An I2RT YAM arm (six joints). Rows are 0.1 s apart.
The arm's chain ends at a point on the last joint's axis. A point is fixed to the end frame.
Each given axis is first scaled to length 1.
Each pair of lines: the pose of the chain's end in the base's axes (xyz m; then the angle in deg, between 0 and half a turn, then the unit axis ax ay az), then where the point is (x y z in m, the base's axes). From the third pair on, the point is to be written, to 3 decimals.
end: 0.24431 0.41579 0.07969 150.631 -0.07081 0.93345 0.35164
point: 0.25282 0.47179 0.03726
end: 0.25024 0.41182 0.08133 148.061 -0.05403 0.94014 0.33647
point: 0.26296 0.46642 0.03814
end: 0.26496 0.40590 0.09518 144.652 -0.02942 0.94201 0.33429
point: 0.283 0.460 0.053
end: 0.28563 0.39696 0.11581 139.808 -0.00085 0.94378 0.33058
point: 0.310 0.450 0.076
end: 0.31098 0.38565 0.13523 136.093 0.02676 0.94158 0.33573
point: 0.341 0.438 0.098
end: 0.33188 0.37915 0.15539 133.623 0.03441 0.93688 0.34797
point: 0.364 0.432 0.121
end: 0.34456 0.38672 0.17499 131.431 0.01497 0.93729 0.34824
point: 0.377 0.439 0.141
